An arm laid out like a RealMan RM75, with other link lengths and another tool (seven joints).
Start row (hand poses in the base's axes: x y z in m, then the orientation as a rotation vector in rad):
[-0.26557 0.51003 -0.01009 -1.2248 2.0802 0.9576]
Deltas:
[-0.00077 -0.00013 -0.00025 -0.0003 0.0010 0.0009]
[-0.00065 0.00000 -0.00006 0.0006 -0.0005 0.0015]
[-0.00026 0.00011 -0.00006 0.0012 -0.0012 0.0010]
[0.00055 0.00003 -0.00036 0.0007 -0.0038 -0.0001]
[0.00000 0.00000 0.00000 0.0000 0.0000 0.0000]
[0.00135 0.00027 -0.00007 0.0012 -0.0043 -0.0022]
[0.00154 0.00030 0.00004 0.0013 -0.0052 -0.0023]
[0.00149 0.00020 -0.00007 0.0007 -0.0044 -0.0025]
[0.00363 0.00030 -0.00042 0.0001 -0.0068 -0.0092]
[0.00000 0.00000 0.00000 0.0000 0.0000 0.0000]
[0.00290 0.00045 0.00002 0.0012 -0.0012 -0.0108]
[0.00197 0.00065 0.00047 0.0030 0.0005 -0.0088]
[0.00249 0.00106 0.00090 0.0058 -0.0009 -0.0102]
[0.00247 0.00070 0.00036 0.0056 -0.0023 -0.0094]
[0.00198 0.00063 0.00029 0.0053 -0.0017 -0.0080]
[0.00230 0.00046 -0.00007 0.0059 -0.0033 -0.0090]
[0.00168 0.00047 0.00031 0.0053 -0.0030 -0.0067]
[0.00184 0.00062 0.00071 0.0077 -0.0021 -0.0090]
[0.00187 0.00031 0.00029 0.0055 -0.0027 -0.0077]
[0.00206 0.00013 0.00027 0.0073 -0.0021 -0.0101]
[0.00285 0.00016 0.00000 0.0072 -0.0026 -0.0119]
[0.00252 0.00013 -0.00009 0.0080 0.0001 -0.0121]
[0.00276 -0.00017 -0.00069 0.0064 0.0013 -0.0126]
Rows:
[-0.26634 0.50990 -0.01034 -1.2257 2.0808 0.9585]
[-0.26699 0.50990 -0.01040 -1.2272 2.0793 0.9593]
[-0.26725 0.51001 -0.01046 -1.2280 2.0771 0.9599]
[-0.26670 0.51004 -0.01082 -1.2284 2.0737 0.9575]
[-0.26670 0.51004 -0.01082 -1.2284 2.0737 0.9575]
[-0.26535 0.51031 -0.01089 -1.2263 2.0705 0.9542]
[-0.26381 0.51061 -0.01085 -1.2242 2.0665 0.9502]
[-0.26232 0.51081 -0.01092 -1.2220 2.0637 0.9462]
[-0.25869 0.51111 -0.01134 -1.2131 2.0623 0.9367]
[-0.25869 0.51111 -0.01134 -1.2131 2.0623 0.9367]
[-0.25579 0.51156 -0.01132 -1.2005 2.0651 0.9319]
[-0.25382 0.51221 -0.01085 -1.1888 2.0671 0.9310]
[-0.25133 0.51327 -0.00995 -1.1744 2.0665 0.9309]
[-0.24886 0.51397 -0.00959 -1.1614 2.0646 0.9299]
[-0.24688 0.51460 -0.00930 -1.1500 2.0628 0.9297]
[-0.24458 0.51506 -0.00937 -1.1376 2.0597 0.9284]
[-0.24290 0.51553 -0.00906 -1.1280 2.0563 0.9279]
[-0.24106 0.51615 -0.00835 -1.1144 2.0528 0.9291]
[-0.23919 0.51646 -0.00806 -1.1035 2.0498 0.9285]
[-0.23713 0.51659 -0.00779 -1.0889 2.0469 0.9288]
[-0.23428 0.51675 -0.00779 -1.0725 2.0443 0.9277]
[-0.23176 0.51688 -0.00788 -1.0548 2.0433 0.9291]
[-0.22900 0.51671 -0.00857 -1.0370 2.0445 0.9296]

